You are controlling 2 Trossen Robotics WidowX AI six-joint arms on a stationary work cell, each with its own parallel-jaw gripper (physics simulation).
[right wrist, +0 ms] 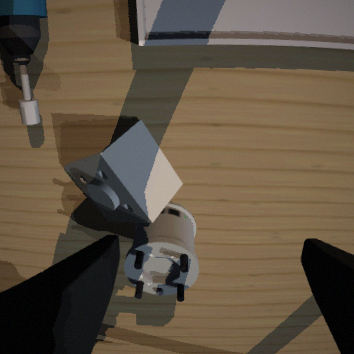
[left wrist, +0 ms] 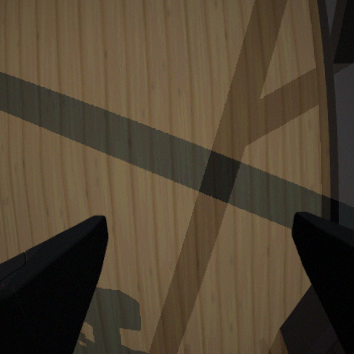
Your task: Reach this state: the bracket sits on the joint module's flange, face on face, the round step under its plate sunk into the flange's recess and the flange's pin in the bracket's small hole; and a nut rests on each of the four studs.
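Frame: origin at the left arm's base, x ahead, y left, z up, level; centimetres.
Seen in the pictures: left gripper, between the fingertips: [left wrist: 200, 225]; right gripper, between the fingertips: [right wrist: 211, 248].
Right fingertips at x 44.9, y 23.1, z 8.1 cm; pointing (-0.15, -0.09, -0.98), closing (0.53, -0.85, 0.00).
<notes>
A point is followed by its place in that frame.
In the right wrist view, the joint module [right wrist: 172, 231] {y 20.6, x 37.7, z -2.1 cm} stands left of centre, its round flange [right wrist: 131, 267] towards the camera with four dark studs and a central recess. No nut shows on the studs. The grey angled bracket [right wrist: 131, 172] {y 26.1, x 40.3, z -2.9 cm} is off the flange, beyond the module; the round step and small holes of one plate face lower left. Whether bracket and module touch, I cannot tell. My right gripper [right wrist: 211, 248] {y 23.1, x 44.9, z 8.1 cm} is open and empty, with the flange nearer its left finger. My left gripper [left wrist: 200, 225] {y -5.2, x 19.8, z 11.7 cm} is open and empty over the table. Bracket and module do not show in the left wrist view.
A pale tray [right wrist: 280, 20] {y 23.0, x 55.6, z -5.9 cm} is at the top right of the right wrist view. A blue and black driver [right wrist: 20, 35] {y 37.6, x 44.9, z -3.0 cm} with a pale socket [right wrist: 29, 112] {y 35.2, x 39.9, z -3.7 cm} is at its upper left. The wooden table's edge [left wrist: 325, 125] {y -16.0, x 12.6, z -6.3 cm} runs down the right of the left wrist view.
</notes>
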